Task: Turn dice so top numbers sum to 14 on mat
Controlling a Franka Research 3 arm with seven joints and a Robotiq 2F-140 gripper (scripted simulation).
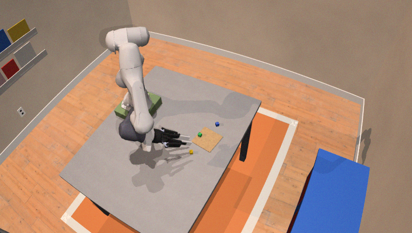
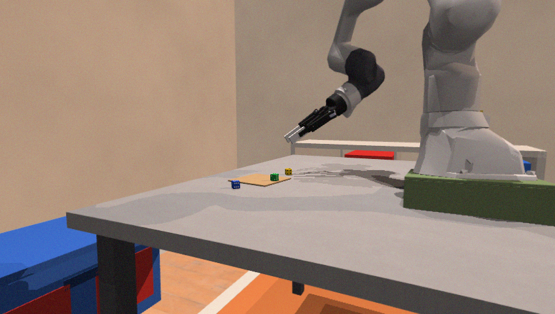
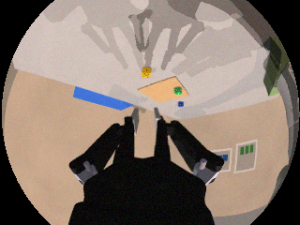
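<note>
Now: the yellow die 2 cm ahead of my hand, 1 cm to the left of it and 13 cm below it. The rest, counted from my hand: tan mat 8 cm ahead, 13 cm to the left, 13 cm below; then blue die 11 cm ahead, 26 cm to the left, 13 cm below; then green die 3 cm ahead, 14 cm to the left, 12 cm below.
</note>
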